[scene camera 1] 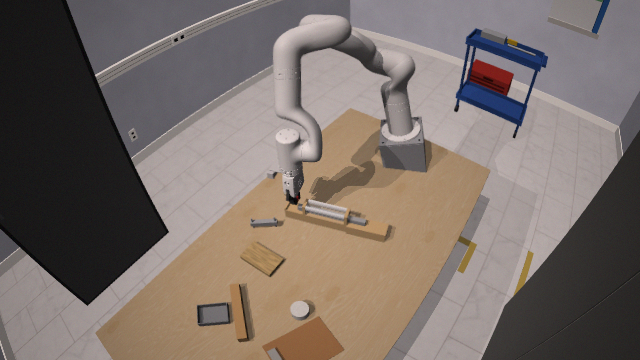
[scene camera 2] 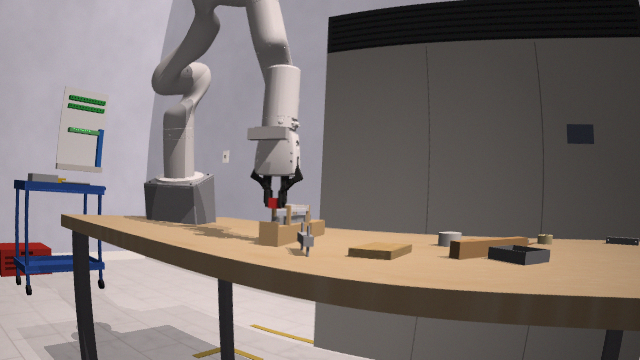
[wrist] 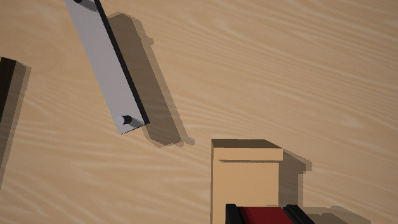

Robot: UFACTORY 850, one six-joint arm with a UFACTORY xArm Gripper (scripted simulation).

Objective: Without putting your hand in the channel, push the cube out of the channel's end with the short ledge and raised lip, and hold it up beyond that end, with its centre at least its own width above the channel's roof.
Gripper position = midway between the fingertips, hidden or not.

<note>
I see my gripper (scene camera 2: 274, 207), a wooden beam (scene camera 2: 475, 248), a wooden plate (scene camera 2: 383, 251), a dark tray (scene camera 2: 523, 256) and a channel (scene camera 1: 373, 230).
The wooden plate also shows in scene camera 1 (scene camera 1: 264, 260). The dark tray is seen too in scene camera 1 (scene camera 1: 216, 313). The wrist view misses the wooden beam: it is out of frame. The wrist view does not show the dark tray: it is out of frame.
</note>
